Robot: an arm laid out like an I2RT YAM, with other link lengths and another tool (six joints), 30 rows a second.
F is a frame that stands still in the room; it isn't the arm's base.
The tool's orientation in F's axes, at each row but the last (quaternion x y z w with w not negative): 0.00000 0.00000 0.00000 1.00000; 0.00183 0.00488 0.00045 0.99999; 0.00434 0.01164 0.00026 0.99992; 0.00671 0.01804 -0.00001 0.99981; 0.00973 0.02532 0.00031 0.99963; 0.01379 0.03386 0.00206 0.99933; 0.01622 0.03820 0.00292 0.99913; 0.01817 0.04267 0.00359 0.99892; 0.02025 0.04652 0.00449 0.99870; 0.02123 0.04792 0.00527 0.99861; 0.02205 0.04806 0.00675 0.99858; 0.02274 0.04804 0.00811 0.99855; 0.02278 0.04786 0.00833 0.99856
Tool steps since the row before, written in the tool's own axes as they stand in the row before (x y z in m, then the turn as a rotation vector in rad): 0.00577 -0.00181 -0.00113 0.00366 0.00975 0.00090; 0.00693 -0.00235 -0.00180 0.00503 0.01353 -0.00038; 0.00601 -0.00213 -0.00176 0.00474 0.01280 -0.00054; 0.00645 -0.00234 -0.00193 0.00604 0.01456 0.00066; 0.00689 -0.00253 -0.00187 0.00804 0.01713 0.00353; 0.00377 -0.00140 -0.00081 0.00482 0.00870 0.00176; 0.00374 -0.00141 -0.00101 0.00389 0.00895 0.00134; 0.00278 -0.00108 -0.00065 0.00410 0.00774 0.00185; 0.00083 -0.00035 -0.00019 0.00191 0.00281 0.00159; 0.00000 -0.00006 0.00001 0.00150 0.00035 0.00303; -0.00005 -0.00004 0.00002 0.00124 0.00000 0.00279; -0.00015 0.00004 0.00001 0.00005 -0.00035 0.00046; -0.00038 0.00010 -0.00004 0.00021 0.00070 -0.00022
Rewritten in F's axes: 0.00577 -0.00181 -0.00113 0.00366 0.00975 0.00090; 0.00691 -0.00234 -0.00188 0.00501 0.01354 -0.00038; 0.00597 -0.00211 -0.00192 0.00472 0.01281 -0.00054; 0.00638 -0.00231 -0.00219 0.00606 0.01455 0.00064; 0.00679 -0.00249 -0.00227 0.00821 0.01707 0.00345; 0.00371 -0.00136 -0.00110 0.00490 0.00867 0.00167; 0.00366 -0.00135 -0.00134 0.00394 0.00893 0.00133; 0.00272 -0.00103 -0.00092 0.00420 0.00770 0.00178; 0.00081 -0.00033 -0.00028 0.00203 0.00276 0.00152; 0.00000 -0.00006 0.00001 0.00178 0.00024 0.00289; -0.00005 -0.00004 0.00002 0.00150 -0.00010 0.00266; -0.00015 0.00004 0.00003 0.00010 -0.00037 0.00044; -0.00038 0.00009 0.00000 0.00018 0.00071 -0.00021
